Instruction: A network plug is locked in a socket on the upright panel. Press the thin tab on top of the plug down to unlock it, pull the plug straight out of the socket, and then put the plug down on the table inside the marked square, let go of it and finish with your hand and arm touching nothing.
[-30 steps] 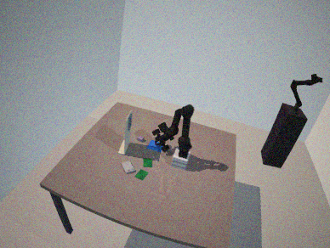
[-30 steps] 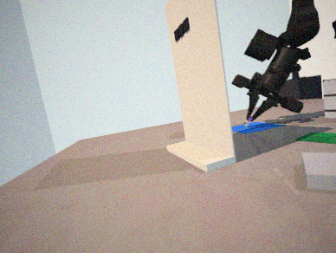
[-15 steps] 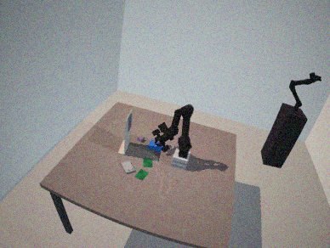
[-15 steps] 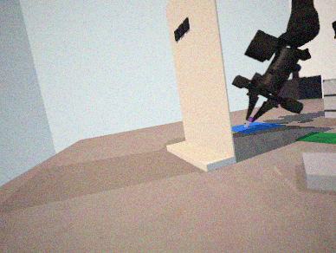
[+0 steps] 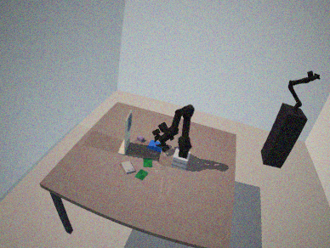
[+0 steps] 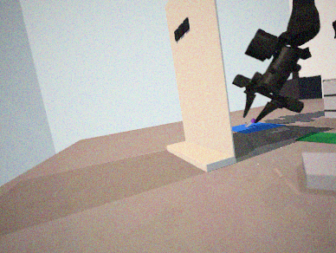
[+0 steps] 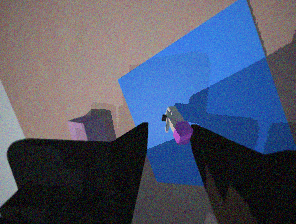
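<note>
The network plug is 1 cm below my gripper tip. From my gripper tip the other things lie so: blue marked square 2 cm below; then cream panel 21 cm ahead, 12 cm to the left, 12 cm above; then grey cube 14 cm ahead, 2 cm to the right, 1 cm below.
</note>
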